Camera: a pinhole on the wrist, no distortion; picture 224 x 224 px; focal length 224.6 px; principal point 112.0 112.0 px. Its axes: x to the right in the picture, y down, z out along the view. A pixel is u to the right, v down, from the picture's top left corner.
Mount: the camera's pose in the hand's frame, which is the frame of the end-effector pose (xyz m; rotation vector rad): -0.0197 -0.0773 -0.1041 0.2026 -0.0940 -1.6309
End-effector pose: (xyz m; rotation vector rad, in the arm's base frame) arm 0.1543 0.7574 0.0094 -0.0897 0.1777 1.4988
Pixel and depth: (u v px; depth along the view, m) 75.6 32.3 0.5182
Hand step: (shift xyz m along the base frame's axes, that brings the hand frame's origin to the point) 0.0177 -0.2249 0.4200
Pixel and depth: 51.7 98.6 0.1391
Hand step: 0.0468 -0.0487 0.0395
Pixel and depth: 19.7 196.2 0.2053
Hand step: 0.0202 0.0408 0.1112
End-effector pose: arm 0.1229 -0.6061 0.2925 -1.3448 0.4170 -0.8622
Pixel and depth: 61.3 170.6 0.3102
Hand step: 0.1502 0.1436 0.0794
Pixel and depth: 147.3 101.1 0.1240
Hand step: -0.0523 0.0483 0.0920
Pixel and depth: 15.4 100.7 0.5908
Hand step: 0.2972 0.4331 -0.0601
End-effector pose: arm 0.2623 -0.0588 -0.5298 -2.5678 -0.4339 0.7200
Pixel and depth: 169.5 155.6 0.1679
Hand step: -0.0762 0.1253 0.0249
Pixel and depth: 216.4 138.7 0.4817
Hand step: -0.3135 0.3756 -0.0883
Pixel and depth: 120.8 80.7 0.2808
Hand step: -0.1990 0.0956 -0.0294
